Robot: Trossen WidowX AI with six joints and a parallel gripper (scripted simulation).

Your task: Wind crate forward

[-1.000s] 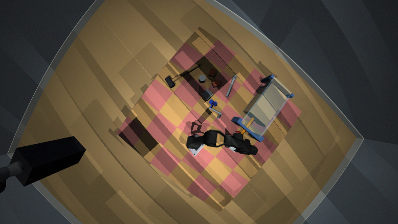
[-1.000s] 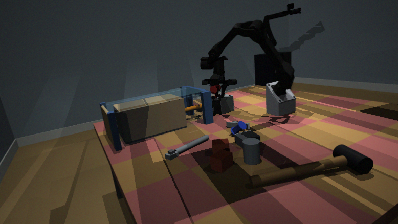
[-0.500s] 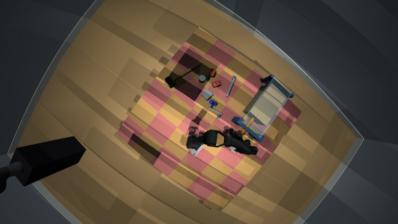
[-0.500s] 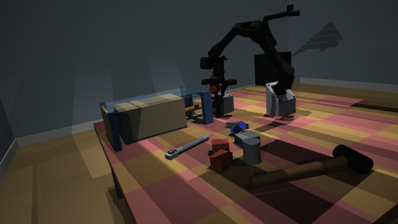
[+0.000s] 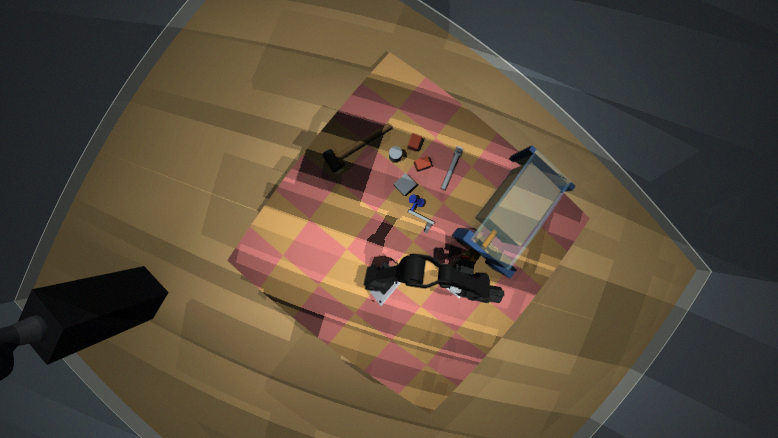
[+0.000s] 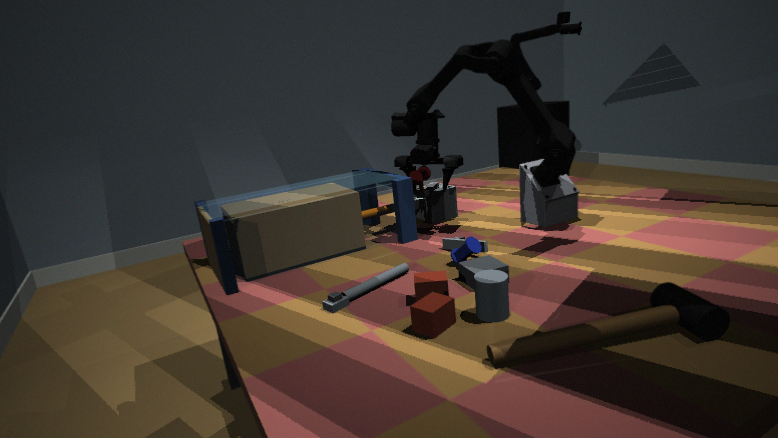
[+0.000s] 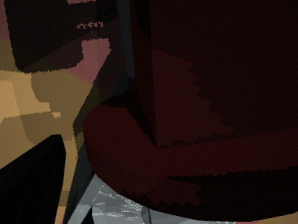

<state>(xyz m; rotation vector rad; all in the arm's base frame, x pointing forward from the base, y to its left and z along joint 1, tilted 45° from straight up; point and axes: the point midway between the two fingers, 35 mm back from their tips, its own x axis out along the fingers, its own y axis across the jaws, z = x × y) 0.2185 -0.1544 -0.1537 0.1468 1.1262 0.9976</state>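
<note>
The grey crank arm is 2 cm above my gripper tip, 1 cm to the left of it and 1 cm ahead of it. The rest, counted from my gripper tip: grey winch: 6 cm below, 5 cm behind, 4 cm to the right; then blue-knobbed winch handle: 28 cm to the left, 9 cm ahead, 7 cm below; then red knob: 4 cm ahead, 4 cm above, 3 cm to the left.
</note>
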